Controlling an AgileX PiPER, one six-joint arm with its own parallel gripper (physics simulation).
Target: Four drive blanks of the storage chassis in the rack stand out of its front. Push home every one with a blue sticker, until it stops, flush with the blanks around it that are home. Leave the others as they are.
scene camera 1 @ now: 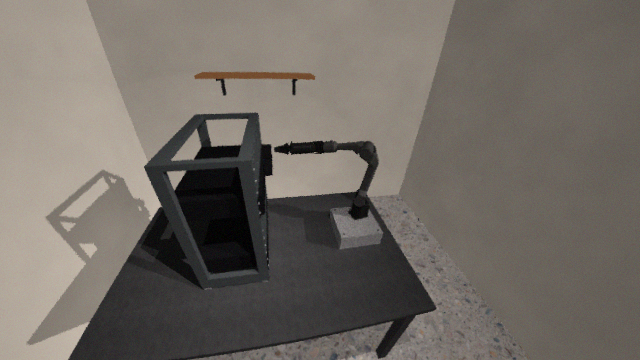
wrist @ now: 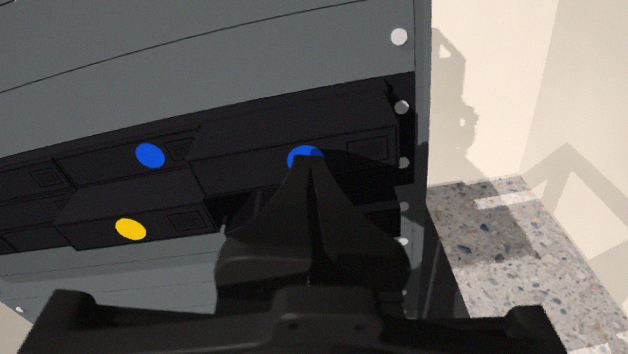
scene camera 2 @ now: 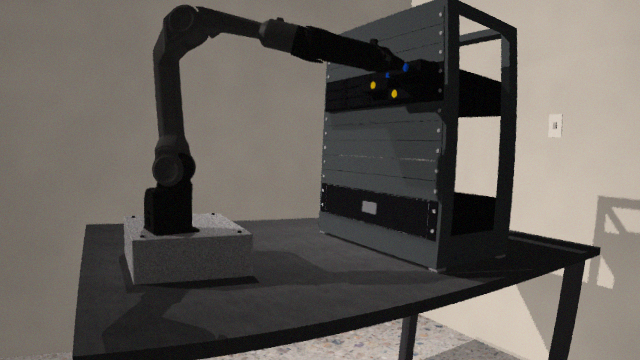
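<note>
The storage chassis [scene camera 2: 342, 96] is in the rack's upper part. Its upper right blue-sticker blank [wrist: 260, 167] stands well out. The other blue-sticker blank [wrist: 112, 162], left of it in the top row, looks flush with the blank beside it. A yellow-sticker blank [wrist: 102, 231] stands out at lower left. Another yellow sticker [scene camera 2: 394, 93] shows below the right blue one in scene camera 2; its blank is mostly hidden by my gripper in the wrist view. My gripper [wrist: 307, 173] [scene camera 1: 275, 149] [scene camera 2: 404, 65] is shut and empty, its tips before the right blue sticker, with a small gap in scene camera 1.
The rack [scene camera 1: 252, 210] [scene camera 2: 446, 150] stands on the dark table [scene camera 1: 320, 300] [scene camera 2: 300, 310], facing the arm's pale base block [scene camera 1: 357, 232] [scene camera 2: 192, 260]. Grey panels lie above and below the chassis. An orange wall shelf [scene camera 1: 255, 75] is behind. The rack's right post [wrist: 422, 125] is beside the chassis.
</note>
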